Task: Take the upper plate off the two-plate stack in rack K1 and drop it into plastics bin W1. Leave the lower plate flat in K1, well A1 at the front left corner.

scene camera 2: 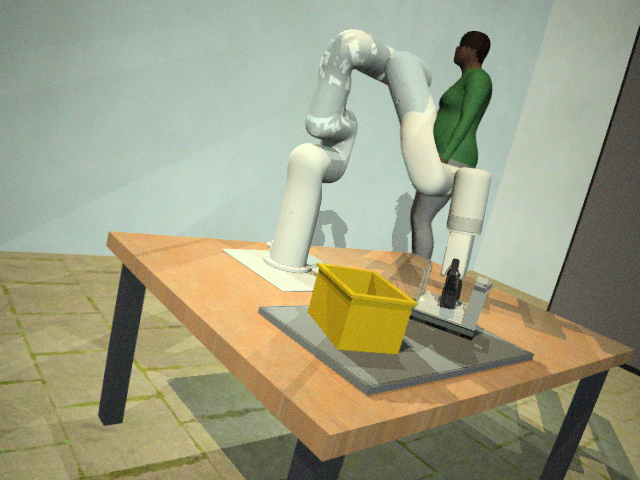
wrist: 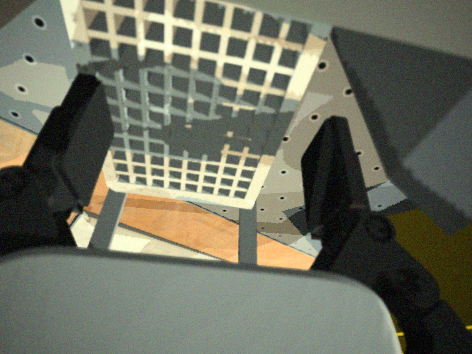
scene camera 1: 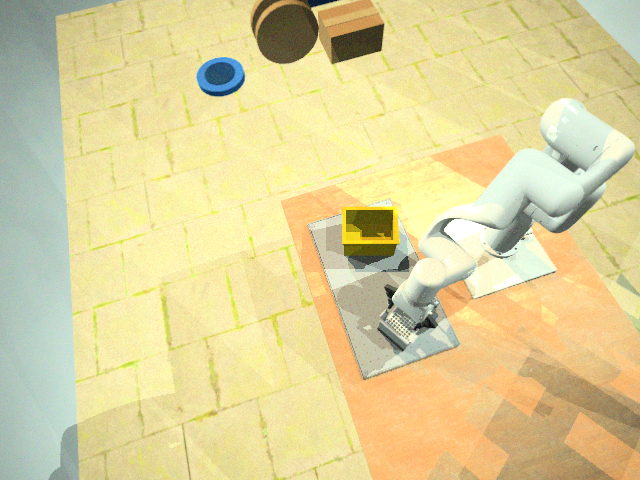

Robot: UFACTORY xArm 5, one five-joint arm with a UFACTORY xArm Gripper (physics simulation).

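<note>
Rack K1 stands on the perforated grey board. It has a dark base, a light upright post and a thin wire hoop. The white gridded plate stack lies in it; the seam between the two plates and well A1 cannot be made out. My gripper is open and points down over the stack, one finger beyond each long side in the wrist view. How deep the fingertips reach is unclear. Plastics bin W1 is a yellow open box beside the rack.
The rack's light post rises close to my fingers. The board lies on the wooden table, beside my arm's white base plate. A person in green stands behind the table. Cardboard boxes are farther off.
</note>
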